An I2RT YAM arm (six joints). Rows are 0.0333 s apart.
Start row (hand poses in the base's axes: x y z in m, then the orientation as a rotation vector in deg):
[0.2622, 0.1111, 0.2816, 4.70, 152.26, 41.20]
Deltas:
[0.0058, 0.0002, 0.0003, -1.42, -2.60, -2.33]
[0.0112, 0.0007, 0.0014, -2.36, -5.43, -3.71]
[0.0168, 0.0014, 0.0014, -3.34, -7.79, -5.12]
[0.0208, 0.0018, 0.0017, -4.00, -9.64, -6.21]
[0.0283, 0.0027, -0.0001, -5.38, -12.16, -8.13]
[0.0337, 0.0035, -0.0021, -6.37, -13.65, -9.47]
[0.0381, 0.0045, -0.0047, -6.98, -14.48, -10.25]
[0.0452, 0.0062, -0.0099, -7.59, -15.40, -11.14]
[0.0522, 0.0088, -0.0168, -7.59, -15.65, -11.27]
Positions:
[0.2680, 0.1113, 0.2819, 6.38, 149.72, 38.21]
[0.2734, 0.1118, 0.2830, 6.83, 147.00, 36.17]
[0.2790, 0.1125, 0.2830, 7.48, 144.70, 34.16]
[0.2830, 0.1129, 0.2833, 7.97, 142.87, 32.75]
[0.2905, 0.1138, 0.2815, 9.05, 140.36, 30.11]
[0.2959, 0.1146, 0.2795, 9.88, 138.85, 28.29]
[0.3003, 0.1156, 0.2769, 10.36, 138.00, 27.20]
[0.3074, 0.1173, 0.2717, 10.93, 137.03, 26.07]
[0.3144, 0.1199, 0.2648, 10.99, 136.76, 26.00]

